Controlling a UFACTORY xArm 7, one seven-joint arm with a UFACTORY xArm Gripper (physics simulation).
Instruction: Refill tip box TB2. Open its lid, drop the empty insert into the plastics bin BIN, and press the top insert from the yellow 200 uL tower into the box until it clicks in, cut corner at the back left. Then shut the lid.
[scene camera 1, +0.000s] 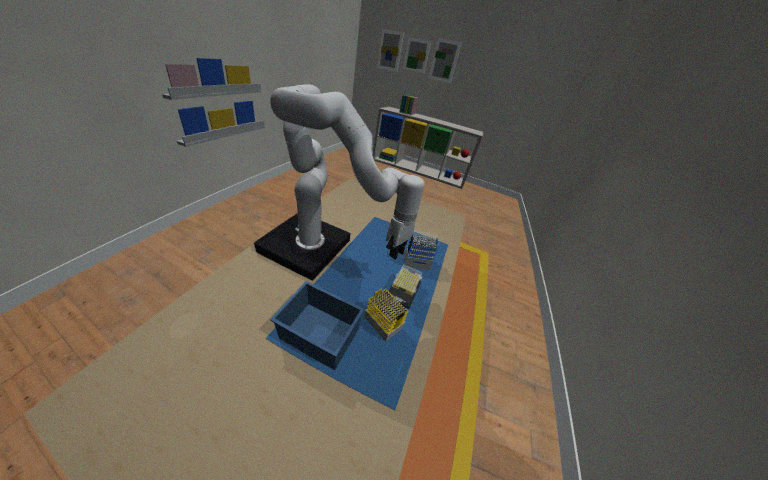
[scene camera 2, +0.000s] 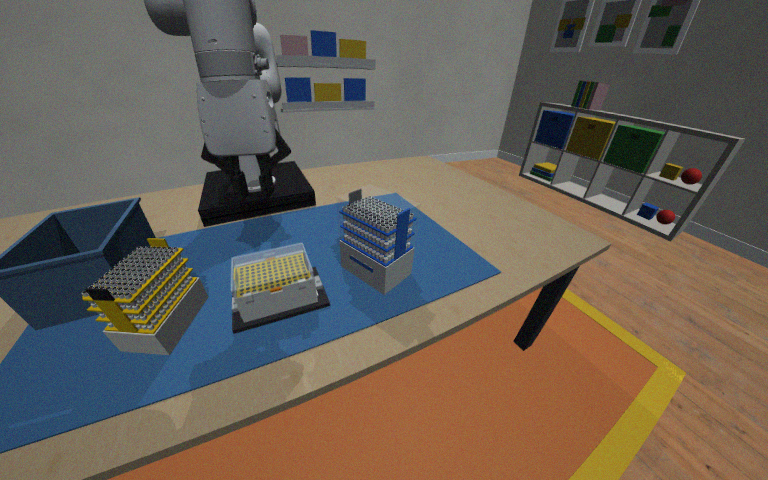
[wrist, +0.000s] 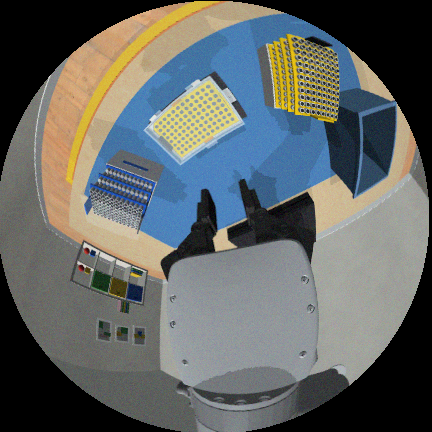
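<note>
Tip box TB2 (scene camera 1: 406, 281) (scene camera 2: 275, 298) (wrist: 196, 120) stands on a dark base on the blue mat, its clear lid down over a yellow insert with empty holes. The yellow tower (scene camera 1: 386, 313) (scene camera 2: 141, 280) (wrist: 316, 77) holds several stacked inserts with tips and stands between the box and the bin. The plastics bin BIN (scene camera 1: 304, 344) (scene camera 2: 56, 288) (wrist: 342, 145) is a dark blue open container; its visible inside looks empty. My gripper (scene camera 1: 395, 253) (scene camera 2: 248, 185) (wrist: 225, 192) is partly open, with nothing between the fingers. It hangs above the mat, on the arm-base side of the box.
A blue tower (scene camera 1: 422, 251) (scene camera 2: 377, 240) (wrist: 122, 192) of tip inserts stands on the mat (scene camera 1: 368, 370) (scene camera 2: 447, 268), on the other side of the box from the yellow tower. The black arm base (scene camera 1: 283, 257) (scene camera 2: 218, 212) stands on the table behind the mat.
</note>
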